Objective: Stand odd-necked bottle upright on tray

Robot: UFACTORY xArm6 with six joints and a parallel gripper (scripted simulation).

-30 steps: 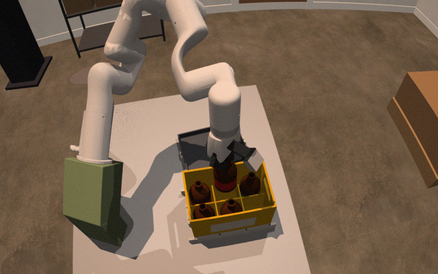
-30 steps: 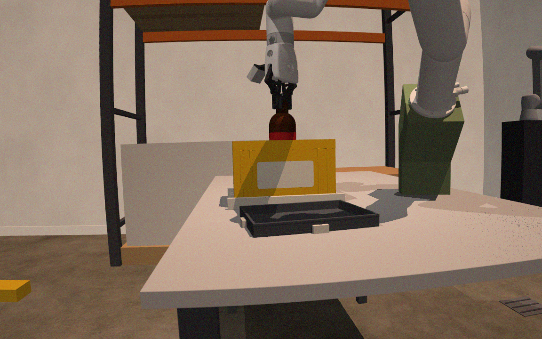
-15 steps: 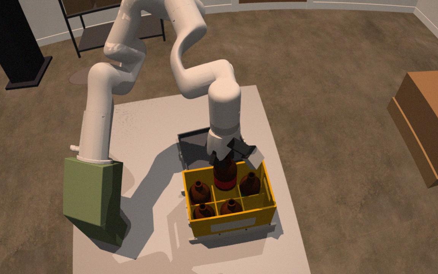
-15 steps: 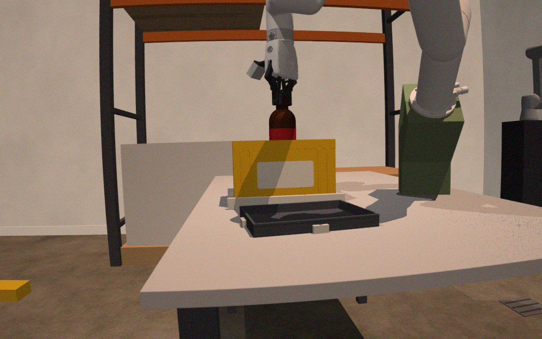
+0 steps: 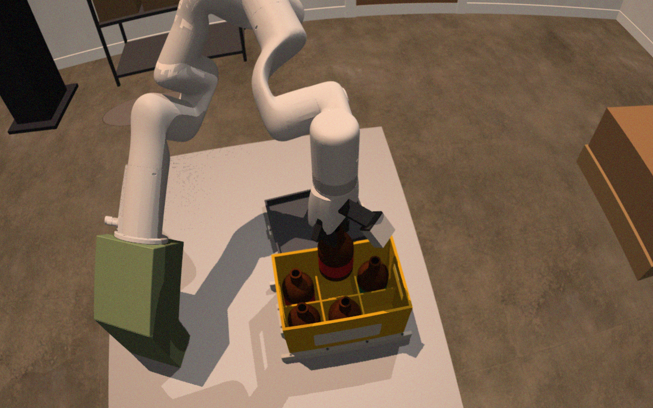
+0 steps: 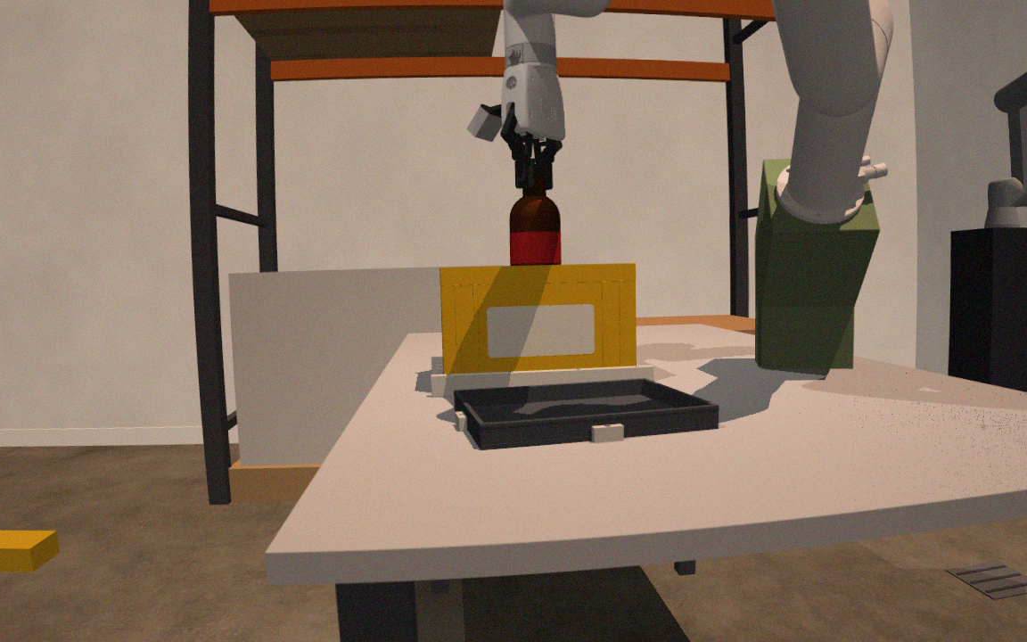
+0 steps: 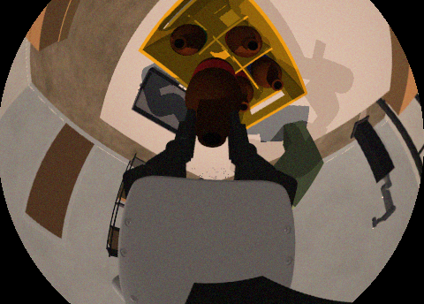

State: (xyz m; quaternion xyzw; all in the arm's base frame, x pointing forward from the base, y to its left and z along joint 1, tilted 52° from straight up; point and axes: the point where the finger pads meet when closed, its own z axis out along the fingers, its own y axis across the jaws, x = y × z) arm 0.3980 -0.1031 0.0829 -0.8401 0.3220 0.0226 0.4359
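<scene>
The glass bottle lies 7 cm below my hand. The rest, counted from my hand: yellow crate 22 cm below, 4 cm to the right, 1 cm ahead; then dark tray 29 cm below, 23 cm to the left, 5 cm behind.
</scene>
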